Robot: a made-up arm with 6 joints.
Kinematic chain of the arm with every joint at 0, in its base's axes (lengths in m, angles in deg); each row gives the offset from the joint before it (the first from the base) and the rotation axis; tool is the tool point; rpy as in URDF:
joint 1: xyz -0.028 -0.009 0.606 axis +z
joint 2: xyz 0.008 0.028 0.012 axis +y
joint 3: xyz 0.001 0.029 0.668 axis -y
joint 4: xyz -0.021 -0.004 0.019 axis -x
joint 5: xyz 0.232 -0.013 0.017 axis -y
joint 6: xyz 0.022 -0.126 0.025 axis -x
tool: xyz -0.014 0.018 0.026 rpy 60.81 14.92 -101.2
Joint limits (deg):
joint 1: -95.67..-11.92
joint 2: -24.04..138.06
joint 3: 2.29..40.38
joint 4: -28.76..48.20
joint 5: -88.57..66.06
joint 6: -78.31..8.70
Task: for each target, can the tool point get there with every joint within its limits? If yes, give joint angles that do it. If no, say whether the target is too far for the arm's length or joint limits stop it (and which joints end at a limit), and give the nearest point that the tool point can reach.
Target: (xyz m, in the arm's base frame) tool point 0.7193 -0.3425 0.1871
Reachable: yes | joints -20.65 111.23 33.69 23.23 -5.04 -39.52
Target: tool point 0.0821 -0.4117 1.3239
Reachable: yes | joints -63.32 16.11 8.89 -0.69 13.97 -26.58
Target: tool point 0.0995 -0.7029 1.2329
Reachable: yes | joints -75.45 40.32 33.79 25.95 -33.82 -44.53
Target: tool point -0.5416 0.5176 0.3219
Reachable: no: joint limits stop it (at a limit: joint 1, joint 2, joint 3, joint 4, joint 5, joint 6) | nearest point -0.1435 -0.2323 -0.0249 | short by 0.917 m
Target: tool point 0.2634 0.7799 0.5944
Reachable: no: joint limits stop it (at a limit: joint 1, joint 2, joint 3, joint 4, joint 5) | nearest point 0.0021 0.3197 1.4407 | short by 0.998 m
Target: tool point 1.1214 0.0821 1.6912
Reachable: no: too far | nearest point 0.6509 -0.1489 1.2878 | short by 0.661 m
